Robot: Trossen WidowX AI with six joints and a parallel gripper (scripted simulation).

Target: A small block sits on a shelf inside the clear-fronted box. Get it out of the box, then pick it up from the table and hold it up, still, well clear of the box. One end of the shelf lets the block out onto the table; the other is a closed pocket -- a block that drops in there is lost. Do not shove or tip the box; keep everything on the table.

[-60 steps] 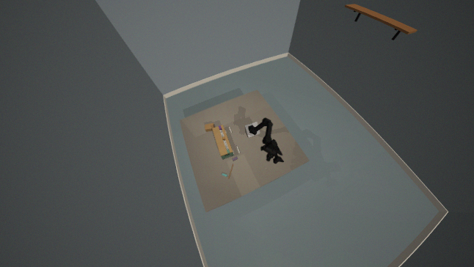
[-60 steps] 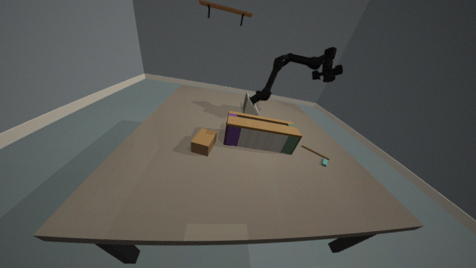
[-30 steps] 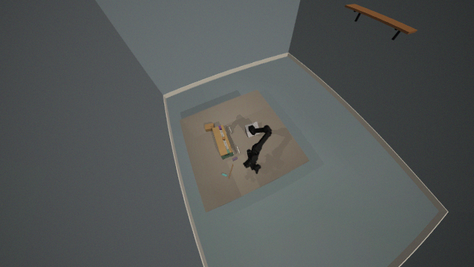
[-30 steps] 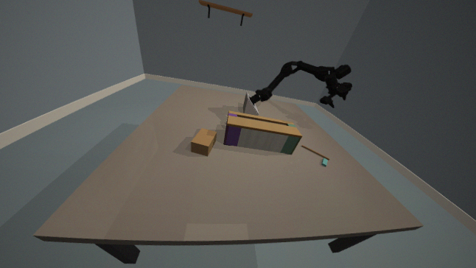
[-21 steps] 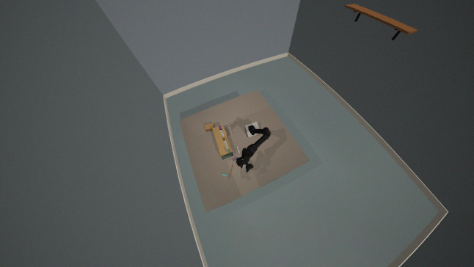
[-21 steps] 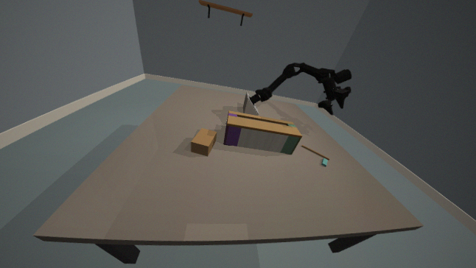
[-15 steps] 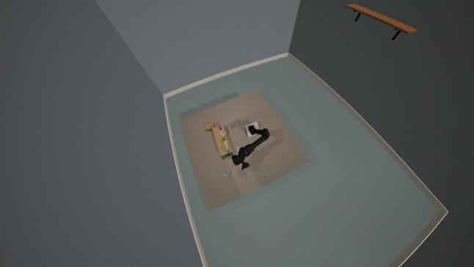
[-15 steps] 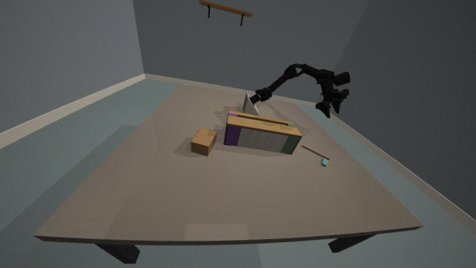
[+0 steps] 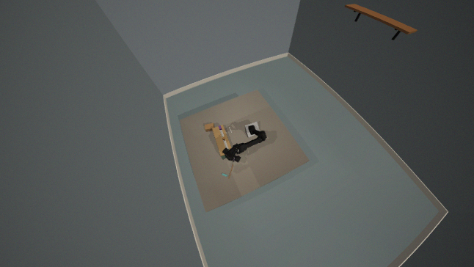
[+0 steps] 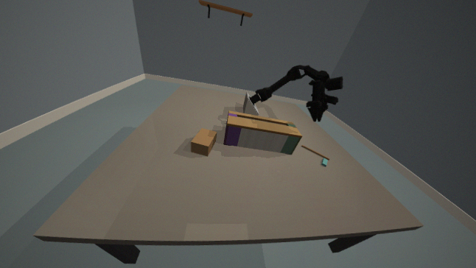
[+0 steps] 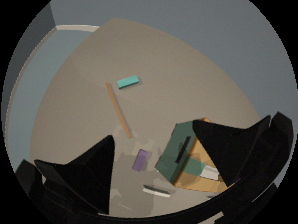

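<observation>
Right now my gripper tip is 20 mm past the block, 310 mm to the left of it and 100 mm above it. Round my gripper tip: purple piece (60 mm behind, 40 mm to the right, 180 mm below); then thin stick (30 mm ahead, 80 mm to the left, 180 mm below); then teal head (110 mm ahead, 90 mm to the left, 180 mm below).
</observation>
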